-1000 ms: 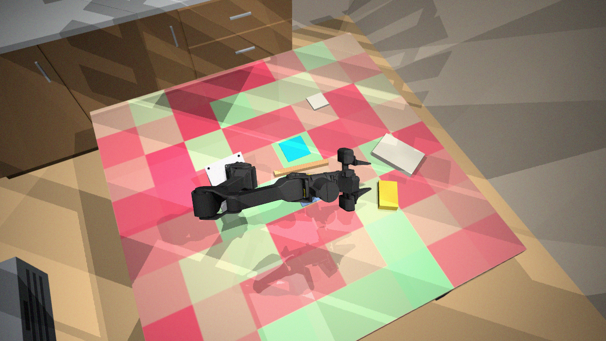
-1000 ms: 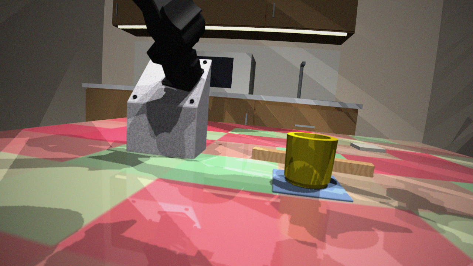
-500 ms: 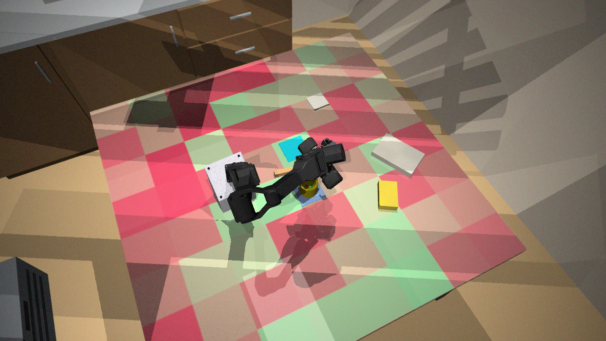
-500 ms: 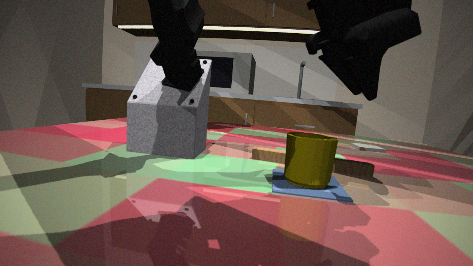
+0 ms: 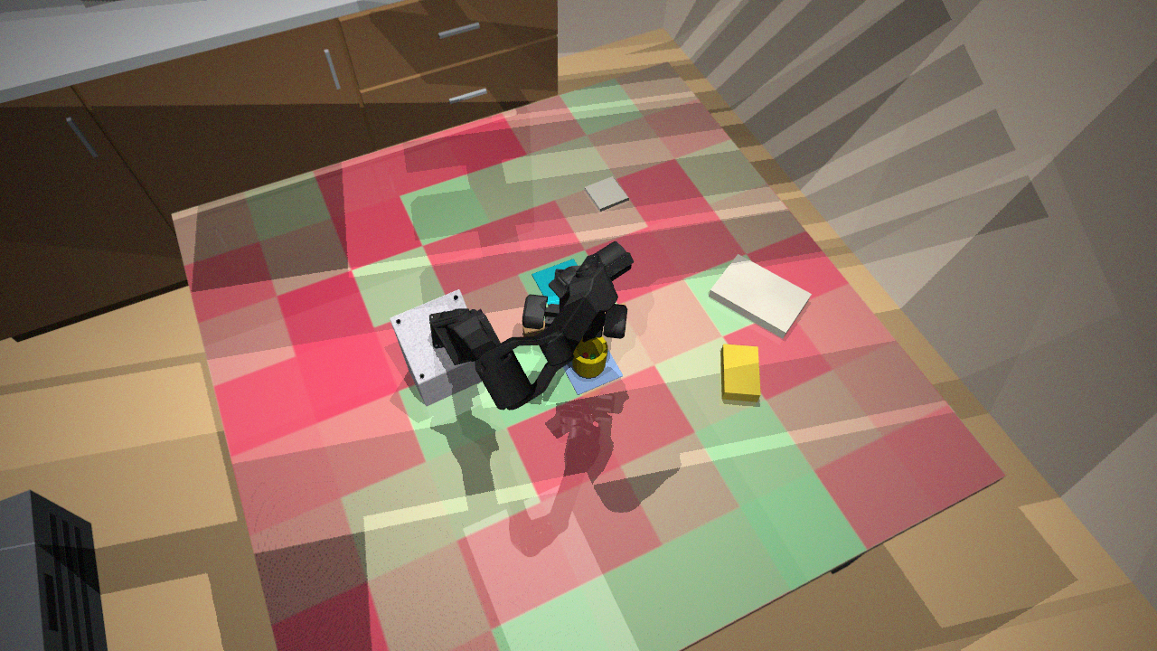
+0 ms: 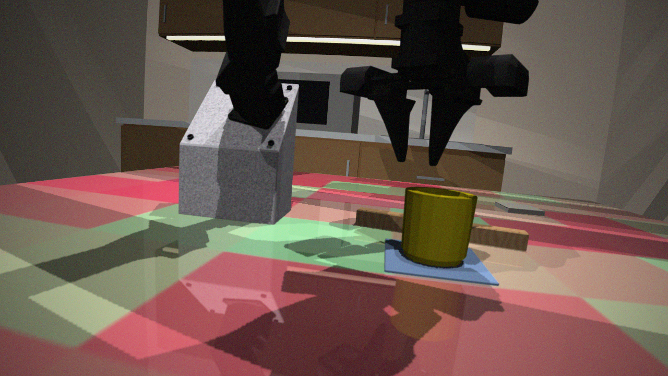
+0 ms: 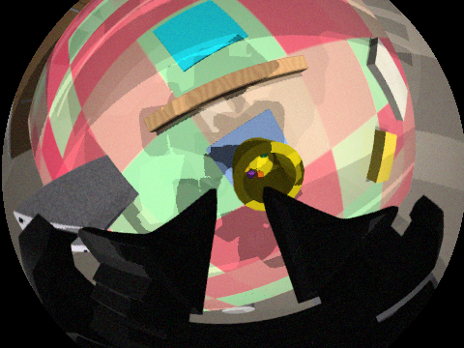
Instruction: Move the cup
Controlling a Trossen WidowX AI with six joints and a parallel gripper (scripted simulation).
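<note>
The cup lies 6 cm below my gripper tip, 2 cm to the right of it and 2 cm ahead of it. From my gripper tip the other things lie so: blue pad: 11 cm below, 3 cm ahead, 1 cm to the right; orange marble: 8 cm below, 3 cm to the right, 2 cm ahead; wooden bar: 10 cm below, 9 cm to the left, 4 cm ahead.
</note>
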